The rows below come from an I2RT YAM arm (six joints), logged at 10 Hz.
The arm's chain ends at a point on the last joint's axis. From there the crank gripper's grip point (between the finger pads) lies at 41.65 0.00 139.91 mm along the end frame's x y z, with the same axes.
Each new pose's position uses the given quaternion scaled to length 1; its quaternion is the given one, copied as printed.
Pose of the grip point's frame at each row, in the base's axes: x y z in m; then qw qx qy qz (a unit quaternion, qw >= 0):
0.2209 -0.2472 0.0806 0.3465 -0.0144 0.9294 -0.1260
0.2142 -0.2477 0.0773 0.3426 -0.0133 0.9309 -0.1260
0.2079 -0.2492 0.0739 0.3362 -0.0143 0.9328 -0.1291
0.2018 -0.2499 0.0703 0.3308 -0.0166 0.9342 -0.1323
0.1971 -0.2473 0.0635 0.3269 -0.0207 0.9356 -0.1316
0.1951 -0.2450 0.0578 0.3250 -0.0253 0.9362 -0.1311
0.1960 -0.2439 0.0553 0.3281 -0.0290 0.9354 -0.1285
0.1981 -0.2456 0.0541 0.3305 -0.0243 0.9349 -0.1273
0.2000 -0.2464 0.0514 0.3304 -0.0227 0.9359 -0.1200
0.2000 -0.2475 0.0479 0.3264 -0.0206 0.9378 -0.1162
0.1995 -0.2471 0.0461 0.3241 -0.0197 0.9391 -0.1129
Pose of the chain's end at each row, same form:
0.1619 -0.2111 0.2091 0.3465 -0.0144 0.9294 -0.1260
0.1563 -0.2115 0.2064 0.3426 -0.0133 0.9309 -0.1260
0.1518 -0.2121 0.2035 0.3362 -0.0143 0.9328 -0.1291
0.1472 -0.2119 0.2003 0.3308 -0.0166 0.9342 -0.1323
0.1435 -0.2095 0.1939 0.3269 -0.0207 0.9356 -0.1316
0.1418 -0.2074 0.1884 0.3250 -0.0253 0.9362 -0.1311
0.1417 -0.2072 0.1857 0.3281 -0.0290 0.9354 -0.1285
0.1433 -0.2092 0.1844 0.3305 -0.0243 0.9349 -0.1273
0.1452 -0.2120 0.1823 0.3304 -0.0227 0.9359 -0.1200
0.1464 -0.2141 0.1795 0.3264 -0.0206 0.9378 -0.1162
0.1466 -0.2146 0.1782 0.3241 -0.0197 0.9391 -0.1129

